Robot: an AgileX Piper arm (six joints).
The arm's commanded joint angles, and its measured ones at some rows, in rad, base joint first. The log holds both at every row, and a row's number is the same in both.
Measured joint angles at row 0:
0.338, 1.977, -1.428, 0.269, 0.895, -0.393
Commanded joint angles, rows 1 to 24:
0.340, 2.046, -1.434, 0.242, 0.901, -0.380
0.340, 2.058, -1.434, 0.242, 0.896, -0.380
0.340, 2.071, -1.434, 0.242, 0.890, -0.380
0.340, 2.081, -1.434, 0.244, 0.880, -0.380
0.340, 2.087, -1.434, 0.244, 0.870, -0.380
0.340, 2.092, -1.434, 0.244, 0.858, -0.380
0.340, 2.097, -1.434, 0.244, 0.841, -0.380
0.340, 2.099, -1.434, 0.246, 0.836, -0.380
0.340, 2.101, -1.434, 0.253, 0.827, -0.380
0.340, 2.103, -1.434, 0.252, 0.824, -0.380
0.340, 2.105, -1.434, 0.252, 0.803, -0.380
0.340, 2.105, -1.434, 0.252, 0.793, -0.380
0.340, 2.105, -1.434, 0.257, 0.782, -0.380
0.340, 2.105, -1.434, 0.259, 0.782, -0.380
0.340, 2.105, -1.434, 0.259, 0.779, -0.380
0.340, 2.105, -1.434, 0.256, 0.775, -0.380
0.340, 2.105, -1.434, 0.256, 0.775, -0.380
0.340, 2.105, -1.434, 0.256, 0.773, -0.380
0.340, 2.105, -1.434, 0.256, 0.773, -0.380
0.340, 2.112, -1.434, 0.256, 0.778, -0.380
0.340, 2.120, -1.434, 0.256, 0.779, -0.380
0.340, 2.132, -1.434, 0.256, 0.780, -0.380
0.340, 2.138, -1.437, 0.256, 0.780, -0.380
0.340, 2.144, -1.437, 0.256, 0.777, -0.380
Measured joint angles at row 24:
0.342, 2.121, -1.429, 0.256, 0.784, -0.381
